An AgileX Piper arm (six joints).
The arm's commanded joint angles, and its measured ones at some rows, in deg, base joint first. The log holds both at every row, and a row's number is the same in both.
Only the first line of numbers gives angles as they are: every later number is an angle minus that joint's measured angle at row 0.
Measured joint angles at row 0:
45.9, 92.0, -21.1, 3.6, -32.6, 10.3
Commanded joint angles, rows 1 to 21:
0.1, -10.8, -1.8, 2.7, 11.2, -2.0
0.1, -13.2, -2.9, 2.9, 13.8, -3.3
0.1, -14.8, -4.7, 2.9, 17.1, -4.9
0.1, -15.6, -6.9, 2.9, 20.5, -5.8
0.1, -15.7, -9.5, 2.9, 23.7, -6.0
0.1, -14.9, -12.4, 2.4, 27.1, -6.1
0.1, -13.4, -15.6, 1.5, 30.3, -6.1
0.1, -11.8, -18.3, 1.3, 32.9, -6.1
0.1, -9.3, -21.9, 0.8, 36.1, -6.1
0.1, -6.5, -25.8, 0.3, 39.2, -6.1
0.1, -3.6, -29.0, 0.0, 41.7, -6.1
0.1, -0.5, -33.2, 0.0, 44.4, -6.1
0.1, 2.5, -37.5, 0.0, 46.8, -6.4
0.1, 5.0, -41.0, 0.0, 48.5, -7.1
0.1, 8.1, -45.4, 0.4, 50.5, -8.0
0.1, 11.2, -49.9, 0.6, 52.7, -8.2
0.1, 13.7, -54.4, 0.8, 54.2, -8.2
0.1, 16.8, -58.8, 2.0, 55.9, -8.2
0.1, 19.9, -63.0, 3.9, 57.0, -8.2
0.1, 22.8, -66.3, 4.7, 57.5, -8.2
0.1, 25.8, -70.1, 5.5, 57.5, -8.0
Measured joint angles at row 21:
0.0, 16.3, -57.6, 2.2, 54.3, -7.6
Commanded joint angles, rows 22 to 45:
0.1, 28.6, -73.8, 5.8, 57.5, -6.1
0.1, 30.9, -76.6, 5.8, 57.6, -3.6
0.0, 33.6, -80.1, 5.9, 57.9, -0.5
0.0, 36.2, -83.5, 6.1, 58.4, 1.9
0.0, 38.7, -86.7, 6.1, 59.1, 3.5
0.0, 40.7, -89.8, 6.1, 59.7, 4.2
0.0, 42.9, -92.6, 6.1, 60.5, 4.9
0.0, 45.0, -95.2, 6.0, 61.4, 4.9
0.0, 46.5, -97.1, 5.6, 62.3, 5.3
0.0, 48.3, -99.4, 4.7, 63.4, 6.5
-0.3, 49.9, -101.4, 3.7, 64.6, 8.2
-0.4, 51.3, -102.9, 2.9, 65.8, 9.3
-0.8, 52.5, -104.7, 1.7, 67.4, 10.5
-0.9, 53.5, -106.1, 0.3, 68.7, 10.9
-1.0, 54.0, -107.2, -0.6, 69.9, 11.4
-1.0, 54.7, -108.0, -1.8, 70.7, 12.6
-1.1, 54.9, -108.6, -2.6, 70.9, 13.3
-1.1, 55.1, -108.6, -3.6, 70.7, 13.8
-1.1, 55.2, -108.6, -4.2, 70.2, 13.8
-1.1, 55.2, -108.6, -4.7, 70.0, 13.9
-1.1, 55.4, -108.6, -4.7, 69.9, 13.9
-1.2, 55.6, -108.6, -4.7, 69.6, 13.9
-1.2, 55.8, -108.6, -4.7, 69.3, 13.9
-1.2, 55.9, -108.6, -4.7, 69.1, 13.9
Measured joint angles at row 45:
-0.8, 55.4, -108.0, -3.6, 70.2, 13.6
